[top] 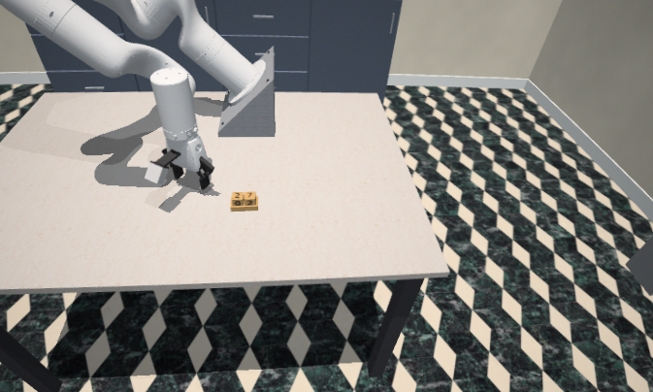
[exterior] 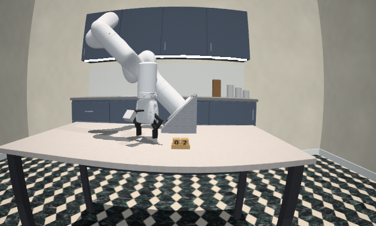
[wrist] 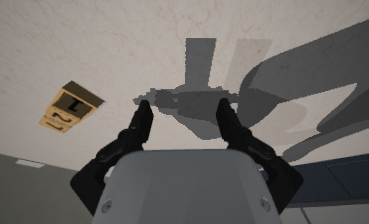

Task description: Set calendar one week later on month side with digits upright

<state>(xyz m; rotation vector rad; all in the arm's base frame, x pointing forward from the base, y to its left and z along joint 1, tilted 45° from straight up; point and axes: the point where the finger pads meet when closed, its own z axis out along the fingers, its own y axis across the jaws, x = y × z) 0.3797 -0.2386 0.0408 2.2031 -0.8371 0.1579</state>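
My hand is 9 cm short of the wooden tray, 14 cm to the right of it and 3 cm above it.
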